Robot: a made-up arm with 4 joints. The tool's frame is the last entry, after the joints. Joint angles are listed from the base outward.
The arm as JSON. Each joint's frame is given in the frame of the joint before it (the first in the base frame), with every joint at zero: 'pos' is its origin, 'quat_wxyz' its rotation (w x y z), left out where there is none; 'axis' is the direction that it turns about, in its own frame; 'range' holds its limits. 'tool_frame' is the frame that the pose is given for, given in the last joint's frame.
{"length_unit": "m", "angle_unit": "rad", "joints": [
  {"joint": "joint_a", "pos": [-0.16, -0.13, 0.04], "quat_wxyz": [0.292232, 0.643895, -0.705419, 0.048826], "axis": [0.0, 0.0, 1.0], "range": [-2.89, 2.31]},
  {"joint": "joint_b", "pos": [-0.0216, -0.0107, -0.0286], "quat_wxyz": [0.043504, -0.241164, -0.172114, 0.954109], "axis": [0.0, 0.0, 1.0], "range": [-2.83, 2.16]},
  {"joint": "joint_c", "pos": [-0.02, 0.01, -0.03], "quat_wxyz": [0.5, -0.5, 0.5, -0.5], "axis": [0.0, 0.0, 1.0], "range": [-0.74, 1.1]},
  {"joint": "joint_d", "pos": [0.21, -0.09, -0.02], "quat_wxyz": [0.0, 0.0, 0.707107, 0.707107], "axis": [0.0, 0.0, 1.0], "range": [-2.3, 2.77]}
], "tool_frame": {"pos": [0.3, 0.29, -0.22], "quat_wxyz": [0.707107, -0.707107, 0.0, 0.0]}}
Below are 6 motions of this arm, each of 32 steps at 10 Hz.
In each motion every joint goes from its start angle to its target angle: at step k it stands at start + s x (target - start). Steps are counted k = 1, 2, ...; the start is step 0. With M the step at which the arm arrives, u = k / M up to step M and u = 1 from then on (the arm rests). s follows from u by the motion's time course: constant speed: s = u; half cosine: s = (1 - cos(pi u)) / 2; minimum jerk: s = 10 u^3 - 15 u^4 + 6 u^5.
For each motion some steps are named. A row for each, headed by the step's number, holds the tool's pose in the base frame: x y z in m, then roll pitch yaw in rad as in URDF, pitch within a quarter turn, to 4 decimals.
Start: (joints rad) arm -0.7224 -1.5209 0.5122 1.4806
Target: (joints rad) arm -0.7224 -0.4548 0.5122 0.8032
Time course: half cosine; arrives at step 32
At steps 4, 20, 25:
4: -0.1640 -0.7059 -0.0490 -1.3471 -0.2292 -2.7044
20: -0.6038 -0.4179 0.0811 -1.0020 -0.1208 2.4687
25: -0.6538 -0.2730 0.0939 -0.9217 -0.0087 2.1637

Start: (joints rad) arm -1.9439 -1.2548 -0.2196 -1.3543
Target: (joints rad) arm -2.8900 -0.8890 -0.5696 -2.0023
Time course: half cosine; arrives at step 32
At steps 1, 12, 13, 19, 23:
1: -0.4978 0.1517 0.0235 -0.3893 0.0825 1.6729
12: -0.5393 0.1427 0.0328 -0.1936 0.2428 1.8000
13: -0.5468 0.1392 0.0330 -0.1652 0.2675 1.8259
19: -0.5989 0.1013 0.0291 0.0093 0.4181 2.0266
23: -0.6318 0.0646 0.0238 0.1117 0.5003 2.1749

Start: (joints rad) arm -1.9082 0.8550 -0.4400 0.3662
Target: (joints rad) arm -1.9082 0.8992 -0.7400 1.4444
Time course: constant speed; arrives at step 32
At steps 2, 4, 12, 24, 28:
2: -0.5376 0.1558 0.0290 -0.9299 0.0794 1.1861
4: -0.5561 0.1487 0.0384 -0.9372 0.0278 1.2287
12: -0.6288 0.1073 0.0607 -0.9993 -0.1671 1.4104
24: -0.7230 0.0153 0.0437 -1.1940 -0.3972 1.7447
28: -0.7470 -0.0204 0.0244 -1.2850 -0.4480 1.8768

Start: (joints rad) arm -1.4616 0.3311 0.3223 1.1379
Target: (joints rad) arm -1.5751 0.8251 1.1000 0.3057
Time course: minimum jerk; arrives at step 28
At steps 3, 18, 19, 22, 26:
3: -0.6565 -0.2290 0.3254 -0.6018 -0.2638 2.0439
18: -0.5439 0.0069 0.3281 0.0449 0.6106 2.0996
19: -0.5377 0.0148 0.3201 0.1083 0.6658 2.1448
22: -0.5251 0.0272 0.3011 0.2775 0.7783 2.2803
26: -0.5192 0.0305 0.2910 0.3848 0.8283 2.3736

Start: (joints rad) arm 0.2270 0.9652 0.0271 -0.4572
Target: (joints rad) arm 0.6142 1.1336 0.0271 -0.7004
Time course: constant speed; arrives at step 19
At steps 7, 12, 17, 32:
7: 0.0011 -0.3267 -0.1876 -1.4027 -0.0782 -1.8851
12: -0.0400 -0.3594 -0.1768 -1.3377 -0.0705 -2.0796
17: -0.0854 -0.3812 -0.1692 -1.2730 -0.0448 -2.2715
32: -0.1042 -0.3868 -0.1673 -1.2481 -0.0296 -2.3472

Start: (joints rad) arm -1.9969 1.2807 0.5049 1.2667
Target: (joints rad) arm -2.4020 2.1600 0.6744 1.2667
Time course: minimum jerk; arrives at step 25
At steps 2, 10, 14, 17, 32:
2: -0.5541 -0.0214 0.5145 -0.0899 0.0618 1.9474
10: -0.5315 0.0754 0.5046 0.0214 0.2332 1.9308
14: -0.5141 0.1612 0.4720 0.1140 0.3992 1.9289
17: -0.5046 0.2140 0.4383 0.1703 0.5125 1.9328
32: -0.4969 0.2597 0.3979 0.2198 0.6222 1.9387

